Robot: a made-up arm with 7 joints.
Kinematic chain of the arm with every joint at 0, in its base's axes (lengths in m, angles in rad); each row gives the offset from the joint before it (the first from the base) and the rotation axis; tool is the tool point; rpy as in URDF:
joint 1: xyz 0 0 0.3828 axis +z
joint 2: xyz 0 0 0 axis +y
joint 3: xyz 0 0 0.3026 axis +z
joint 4: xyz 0.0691 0 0 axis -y
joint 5: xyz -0.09 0 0.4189 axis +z
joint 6: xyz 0 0 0 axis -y
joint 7: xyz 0.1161 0 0 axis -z
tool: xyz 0 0 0 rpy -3.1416 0 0
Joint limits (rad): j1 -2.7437..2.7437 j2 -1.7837..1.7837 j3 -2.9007..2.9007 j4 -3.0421..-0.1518 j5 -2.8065..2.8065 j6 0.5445..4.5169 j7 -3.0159..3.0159
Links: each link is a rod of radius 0.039 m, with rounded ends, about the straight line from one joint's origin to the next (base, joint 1, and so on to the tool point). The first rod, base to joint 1, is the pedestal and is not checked.
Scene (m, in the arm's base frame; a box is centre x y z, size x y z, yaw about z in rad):
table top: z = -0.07
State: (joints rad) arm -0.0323 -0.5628 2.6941 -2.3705 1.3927 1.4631 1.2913
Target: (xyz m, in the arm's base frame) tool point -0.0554 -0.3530 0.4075
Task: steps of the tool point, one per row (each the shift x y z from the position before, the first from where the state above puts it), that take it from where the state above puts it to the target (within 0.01 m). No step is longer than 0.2 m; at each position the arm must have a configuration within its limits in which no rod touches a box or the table.
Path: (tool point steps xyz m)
1: -0.0557 -0.1640 0.0561
2: 0.0176 -0.1668 0.0602
3: 0.0833 -0.1376 0.0610
4: 0.1279 -0.0843 0.0579
5: 0.1434 -0.0196 0.0514

